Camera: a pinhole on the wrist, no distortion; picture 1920 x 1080 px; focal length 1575.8 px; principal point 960.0 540.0 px. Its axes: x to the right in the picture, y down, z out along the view. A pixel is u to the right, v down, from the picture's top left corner.
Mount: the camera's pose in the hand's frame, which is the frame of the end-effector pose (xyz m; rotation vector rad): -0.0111 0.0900 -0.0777 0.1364 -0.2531 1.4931
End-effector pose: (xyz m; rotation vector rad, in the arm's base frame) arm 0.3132 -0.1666 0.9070 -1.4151 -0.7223 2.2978
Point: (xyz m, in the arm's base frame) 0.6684 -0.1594 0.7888
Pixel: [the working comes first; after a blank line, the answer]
In the camera's frame: -0.1097 0.0728 -0.2632

behind the camera
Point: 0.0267 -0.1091 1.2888
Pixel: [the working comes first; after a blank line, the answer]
In the camera's frame: -0.2312 0.0485 0.5423

288.3 680.9
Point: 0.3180 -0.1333 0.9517
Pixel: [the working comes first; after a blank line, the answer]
In the camera's frame: -0.1183 -0.0110 0.1148

outside the picture
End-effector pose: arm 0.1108 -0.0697 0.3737 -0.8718 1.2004 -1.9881
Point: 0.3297 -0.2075 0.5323
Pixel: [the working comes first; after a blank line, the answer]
In the camera's frame: -0.0417 -0.0647 0.3957

793.8 282.5
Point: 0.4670 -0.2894 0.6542
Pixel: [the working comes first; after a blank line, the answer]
In the camera's frame: -0.0457 -0.0939 0.5945

838.8 291.2
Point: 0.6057 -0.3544 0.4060
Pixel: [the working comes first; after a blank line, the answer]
In the camera's frame: 0.2296 0.0018 0.5845

1579.0 544.9
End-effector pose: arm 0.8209 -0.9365 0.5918 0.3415 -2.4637 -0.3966
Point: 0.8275 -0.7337 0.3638
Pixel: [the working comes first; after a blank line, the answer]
In the camera's frame: 0.0755 0.1639 0.2909

outside the picture
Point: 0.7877 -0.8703 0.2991
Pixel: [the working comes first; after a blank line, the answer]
In the camera's frame: -0.0488 0.1081 0.3675

750.6 1003.6
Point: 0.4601 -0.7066 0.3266
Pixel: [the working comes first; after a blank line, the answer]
In the camera's frame: 0.2188 -0.1040 0.5026

1646.1 213.8
